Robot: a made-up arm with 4 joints. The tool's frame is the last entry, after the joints.
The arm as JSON. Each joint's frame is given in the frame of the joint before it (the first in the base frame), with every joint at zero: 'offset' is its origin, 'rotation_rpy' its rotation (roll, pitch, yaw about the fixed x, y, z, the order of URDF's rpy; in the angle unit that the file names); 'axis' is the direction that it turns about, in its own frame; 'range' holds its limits. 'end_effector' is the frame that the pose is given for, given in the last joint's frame.
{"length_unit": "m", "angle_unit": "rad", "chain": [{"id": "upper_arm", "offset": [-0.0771, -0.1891, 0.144], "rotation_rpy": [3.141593, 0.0, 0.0], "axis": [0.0, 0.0, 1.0], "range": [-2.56, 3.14]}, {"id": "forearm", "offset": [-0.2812, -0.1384, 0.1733], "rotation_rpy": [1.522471, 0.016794, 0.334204], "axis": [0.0, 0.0, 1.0], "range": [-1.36, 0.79]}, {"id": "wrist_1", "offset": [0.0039, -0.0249, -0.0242], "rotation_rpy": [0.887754, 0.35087, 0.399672], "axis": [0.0, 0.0, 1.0], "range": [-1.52, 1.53]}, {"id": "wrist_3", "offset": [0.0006, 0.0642, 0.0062], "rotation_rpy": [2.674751, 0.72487, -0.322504], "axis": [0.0, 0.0, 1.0], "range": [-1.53, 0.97]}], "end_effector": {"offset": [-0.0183, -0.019, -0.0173], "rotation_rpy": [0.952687, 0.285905, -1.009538]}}
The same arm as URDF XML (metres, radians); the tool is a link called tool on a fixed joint. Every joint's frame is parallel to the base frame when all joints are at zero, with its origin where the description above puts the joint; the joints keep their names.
<robot name="arm">
  <joint name="upper_arm" type="revolute">
    <parent link="base_link"/>
    <child link="link1"/>
    <origin xyz="-0.0771 -0.1891 0.1440" rpy="0.0000 0.0000 0.0000"/>
    <axis xyz="0 0 -1"/>
    <limit lower="-2.5600" upper="3.1400"/>
  </joint>
  <joint name="forearm" type="revolute">
    <parent link="link1"/>
    <child link="link2"/>
    <origin xyz="-0.2812 0.1384 -0.1733" rpy="0.0000 0.0000 0.0000"/>
    <axis xyz="0.328401 0.943303 -0.0483"/>
    <limit lower="-1.3600" upper="0.7900"/>
  </joint>
  <joint name="wrist_1" type="revolute">
    <parent link="link2"/>
    <child link="link3"/>
    <origin xyz="-0.0043 -0.0228 0.0261" rpy="0.0000 0.0000 0.0000"/>
    <axis xyz="0.668482 0.426789 0.609084"/>
    <limit lower="-1.5200" upper="1.5300"/>
  </joint>
  <joint name="wrist_3" type="revolute">
    <parent link="link3"/>
    <child link="link4"/>
    <origin xyz="0.0199 0.0441 -0.0426" rpy="0.0000 0.0000 0.0000"/>
    <axis xyz="-1 0 0"/>
    <limit lower="-1.5300" upper="0.9700"/>
  </joint>
  <joint name="tool_fixed" type="fixed">
    <parent link="link4"/>
    <child link="tool"/>
    <origin xyz="0.0173 0.0251 -0.0082" rpy="-2.4386 1.2763 -0.2394"/>
  </joint>
  <link name="base_link"/>
  <link name="link1"/>
  <link name="link2"/>
  <link name="link3"/>
  <link name="link4"/>
  <link name="tool"/>
</robot>

